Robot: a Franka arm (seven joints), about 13 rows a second.
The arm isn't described. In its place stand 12 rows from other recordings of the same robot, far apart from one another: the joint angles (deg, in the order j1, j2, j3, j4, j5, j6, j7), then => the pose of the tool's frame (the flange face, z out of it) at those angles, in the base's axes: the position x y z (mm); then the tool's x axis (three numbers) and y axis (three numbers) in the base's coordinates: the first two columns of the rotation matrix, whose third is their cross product.
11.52 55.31 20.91 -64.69 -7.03 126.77 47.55 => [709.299 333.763 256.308 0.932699 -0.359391 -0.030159 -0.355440 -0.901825 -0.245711]
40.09 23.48 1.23 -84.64 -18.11 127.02 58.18 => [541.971 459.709 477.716 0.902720 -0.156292 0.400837 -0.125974 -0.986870 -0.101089]
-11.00 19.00 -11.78 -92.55 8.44 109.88 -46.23 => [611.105 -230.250 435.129 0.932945 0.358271 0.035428 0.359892 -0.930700 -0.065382]
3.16 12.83 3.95 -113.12 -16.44 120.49 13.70 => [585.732 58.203 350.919 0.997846 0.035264 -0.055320 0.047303 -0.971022 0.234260]
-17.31 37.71 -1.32 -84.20 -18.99 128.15 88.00 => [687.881 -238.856 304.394 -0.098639 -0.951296 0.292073 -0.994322 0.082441 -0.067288]
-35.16 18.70 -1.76 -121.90 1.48 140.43 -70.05 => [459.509 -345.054 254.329 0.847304 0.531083 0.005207 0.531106 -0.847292 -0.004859]
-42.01 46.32 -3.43 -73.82 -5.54 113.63 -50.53 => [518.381 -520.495 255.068 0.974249 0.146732 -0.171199 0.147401 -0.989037 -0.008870]
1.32 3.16 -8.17 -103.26 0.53 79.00 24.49 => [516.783 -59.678 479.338 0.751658 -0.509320 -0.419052 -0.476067 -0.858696 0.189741]
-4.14 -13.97 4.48 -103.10 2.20 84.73 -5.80 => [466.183 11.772 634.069 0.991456 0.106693 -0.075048 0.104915 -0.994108 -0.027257]
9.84 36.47 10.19 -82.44 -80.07 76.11 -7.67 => [678.181 86.995 368.785 0.771073 0.097957 -0.629167 0.636511 -0.091710 0.765796]
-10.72 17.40 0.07 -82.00 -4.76 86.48 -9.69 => [614.903 -125.205 504.956 0.972105 -0.017204 -0.233915 -0.007396 -0.999059 0.042742]
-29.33 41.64 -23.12 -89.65 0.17 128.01 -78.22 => [459.985 -529.218 243.150 0.831386 0.493078 -0.256264 0.518430 -0.854265 0.038227]
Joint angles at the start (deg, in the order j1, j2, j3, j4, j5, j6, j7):
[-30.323 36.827 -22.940 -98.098 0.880 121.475 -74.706]
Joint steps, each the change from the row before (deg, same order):
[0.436 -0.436 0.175 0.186 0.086 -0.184 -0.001]
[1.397 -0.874 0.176 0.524 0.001 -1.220 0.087]
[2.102 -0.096 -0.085 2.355 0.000 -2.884 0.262]
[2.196 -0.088 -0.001 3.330 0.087 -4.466 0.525]
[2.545 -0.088 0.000 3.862 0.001 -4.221 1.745]
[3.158 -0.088 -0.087 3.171 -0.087 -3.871 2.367]
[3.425 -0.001 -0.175 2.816 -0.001 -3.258 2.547]
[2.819 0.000 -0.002 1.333 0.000 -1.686 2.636]
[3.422 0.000 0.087 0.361 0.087 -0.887 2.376]
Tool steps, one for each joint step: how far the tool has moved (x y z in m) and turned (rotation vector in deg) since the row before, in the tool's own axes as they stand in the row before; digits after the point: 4 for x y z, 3 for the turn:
[0.0058 -0.0015 -0.0069 -0.420 0.346 -0.475]
[0.0151 -0.0052 -0.0151 -0.354 0.242 -1.303]
[0.0229 -0.0036 -0.0207 -0.100 -0.349 -1.700]
[0.0249 -0.0052 -0.0266 0.492 -0.445 -1.584]
[0.0289 -0.0072 -0.0325 -0.376 -0.373 -0.744]
[0.0335 -0.0136 -0.0289 -0.278 -0.688 -0.634]
[0.0349 -0.0171 -0.0266 -0.555 -0.653 -0.596]
[0.0291 -0.0164 -0.0152 -0.479 -0.489 -0.064]
[0.0349 -0.0222 -0.0095 -0.477 -0.537 -0.946]

